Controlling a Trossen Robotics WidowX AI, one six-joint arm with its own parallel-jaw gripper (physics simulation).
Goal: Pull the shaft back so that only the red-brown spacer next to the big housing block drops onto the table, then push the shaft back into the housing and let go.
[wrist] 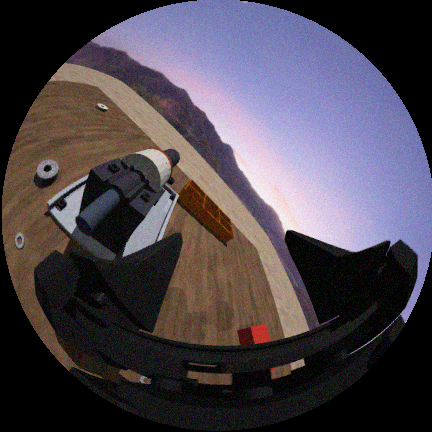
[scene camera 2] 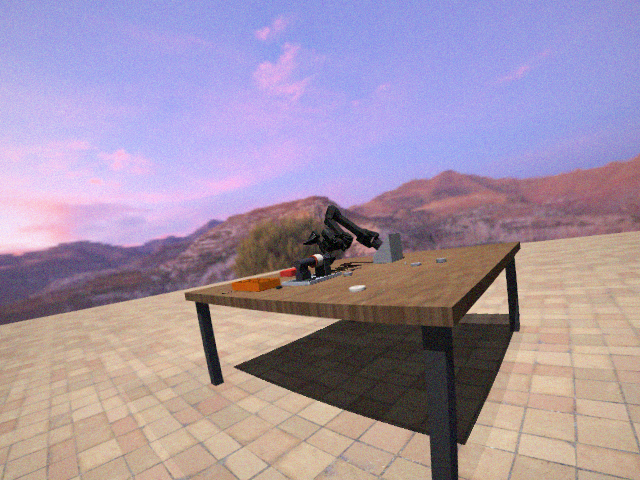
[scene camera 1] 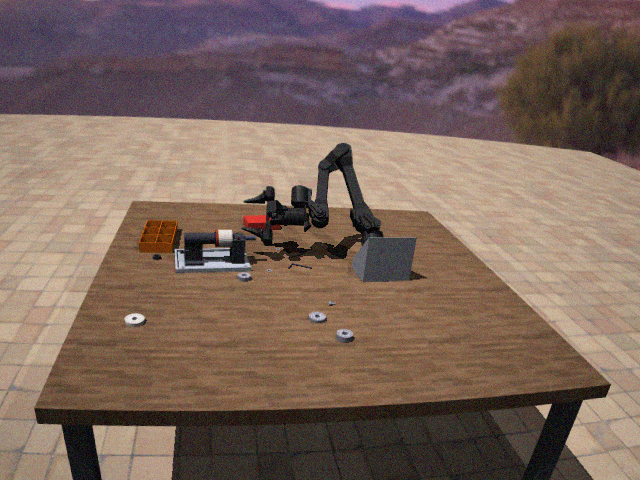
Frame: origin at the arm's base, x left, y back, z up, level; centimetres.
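Seen in the pictures: gripper, fingertip midpoint: [wrist: 234,236] [scene camera 2: 308,250] [scene camera 1: 242,214]; arm's base, link origin: [scene camera 2: 382,248] [scene camera 1: 374,250].
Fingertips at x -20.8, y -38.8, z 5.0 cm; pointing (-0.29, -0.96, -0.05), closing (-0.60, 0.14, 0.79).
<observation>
Pixels of each thing's middle, then the offset from my fingertips to it. "pt": a spot on its surface instead.
- thin red-brown spacer, body centre: [scene camera 1: 216,238] dz -4.5, dx +8.8, dy -9.4 cm
- blue-grey shaft, surface spot: [wrist: 100,211] [scene camera 1: 251,235] pt dz -3.9, dx +8.8, dy +1.6 cm
- orange compartment tray, body centre: [wrist: 207,210] [scene camera 1: 159,235] [scene camera 2: 255,284] dz -10.7, dx -10.2, dy -26.8 cm
- red block, body centre: [wrist: 258,350] [scene camera 1: 261,222] [scene camera 2: 292,272] dz -10.9, dx -21.8, dy +11.4 cm
- white ring, body centre: [scene camera 1: 134,320] [scene camera 2: 357,288] dz -12.0, dx +43.0, dy -34.3 cm
- hex key, body centre: [scene camera 1: 299,267] dz -12.2, dx +16.0, dy +16.1 cm
A fixture stands on a pale base plate [scene camera 1: 214,267] [wrist: 64,210]. Its big dark housing block [scene camera 1: 194,251] is at the left in scene camera 1, with a dark support block [scene camera 1: 237,251] at the right. Between them, a thin red-brown spacer [scene camera 1: 217,238] sits against the housing side, beside a cream spacer [scene camera 1: 225,237] [wrist: 156,161]; a grey disc face shows beside the cream one in the wrist view. The blue-grey shaft [scene camera 1: 250,238] [wrist: 100,211] sticks out of the support block. My gripper [scene camera 1: 245,214] [wrist: 234,236] is open and empty; its left finger in the wrist view is near the shaft end, which lies outside the fingers.
An orange compartment tray [scene camera 1: 158,250] [wrist: 205,212] stands behind the housing's left. A red block [scene camera 1: 253,222] [wrist: 260,334] is behind the gripper. A grey wedge [scene camera 1: 390,259] stands near the arm's base. Several grey rings, a white ring [scene camera 1: 128,320] and a hex key [scene camera 1: 300,266] lie about.
</observation>
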